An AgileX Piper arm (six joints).
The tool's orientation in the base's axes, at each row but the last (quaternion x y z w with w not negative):
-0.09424 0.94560 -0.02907 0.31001
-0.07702 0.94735 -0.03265 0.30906
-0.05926 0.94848 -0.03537 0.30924
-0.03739 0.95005 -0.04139 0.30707
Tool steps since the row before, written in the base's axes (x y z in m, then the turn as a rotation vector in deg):
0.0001 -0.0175 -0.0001 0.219 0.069 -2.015
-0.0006 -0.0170 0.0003 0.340 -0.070 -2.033
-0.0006 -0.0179 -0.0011 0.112 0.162 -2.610
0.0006 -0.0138 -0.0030 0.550 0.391 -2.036
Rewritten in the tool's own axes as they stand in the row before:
0.0034 -0.0172 0.0001 0.984 0.261 1.754
0.0031 -0.0167 -0.0004 0.921 0.111 1.842
0.0035 -0.0176 0.0011 1.409 0.421 2.166
0.0026 -0.0134 0.0035 0.699 0.570 1.946

